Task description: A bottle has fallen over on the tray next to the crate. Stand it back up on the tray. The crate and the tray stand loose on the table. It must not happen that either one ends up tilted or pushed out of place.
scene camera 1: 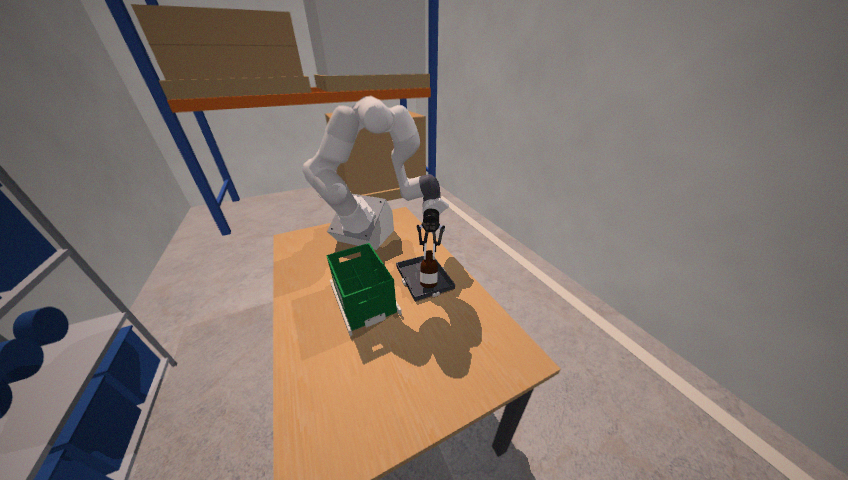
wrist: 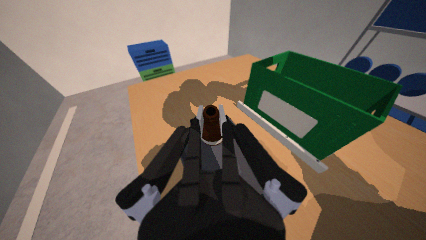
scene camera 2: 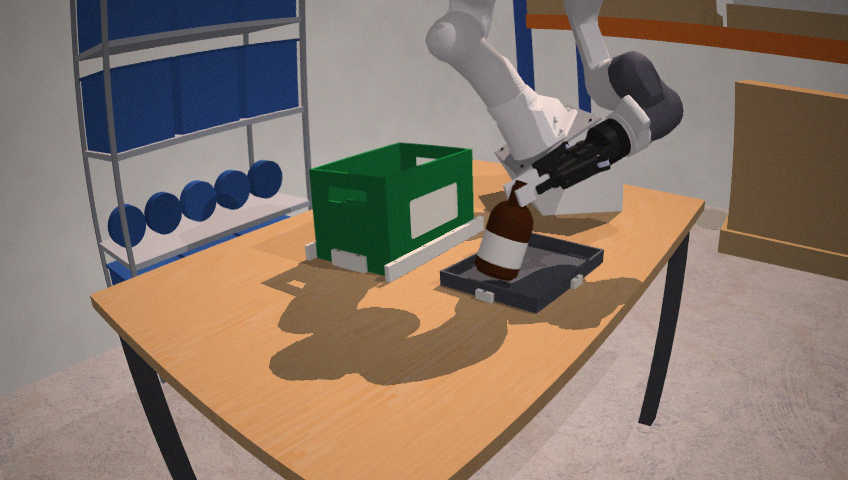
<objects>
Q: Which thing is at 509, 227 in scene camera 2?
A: A bottle.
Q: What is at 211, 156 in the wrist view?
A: A dark grey tray.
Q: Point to a green crate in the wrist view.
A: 317, 104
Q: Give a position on a green crate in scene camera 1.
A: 367, 276
</objects>
